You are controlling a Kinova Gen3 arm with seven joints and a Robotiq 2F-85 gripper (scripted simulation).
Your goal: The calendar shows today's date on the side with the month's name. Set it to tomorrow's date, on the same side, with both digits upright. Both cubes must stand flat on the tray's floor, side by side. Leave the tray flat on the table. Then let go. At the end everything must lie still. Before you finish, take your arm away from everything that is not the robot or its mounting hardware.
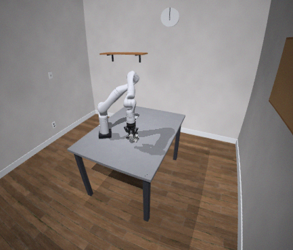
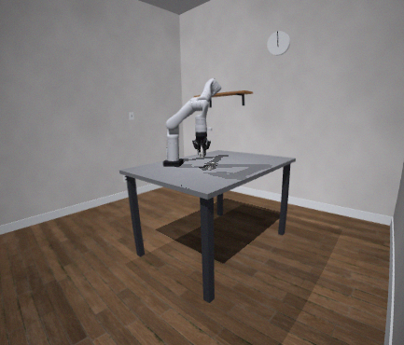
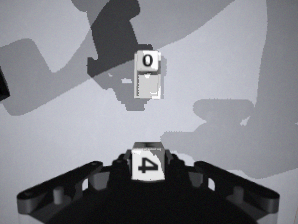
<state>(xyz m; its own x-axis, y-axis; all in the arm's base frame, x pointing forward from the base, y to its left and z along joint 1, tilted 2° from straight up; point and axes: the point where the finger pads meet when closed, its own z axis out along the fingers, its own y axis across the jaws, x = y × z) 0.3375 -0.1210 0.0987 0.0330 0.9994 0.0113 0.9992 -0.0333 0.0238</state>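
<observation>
Right now my hand is 12 cm above the calendar tray and 11 cm to the right of it. From my hand the other things lie so: white digit cube (1 cm below).
</observation>
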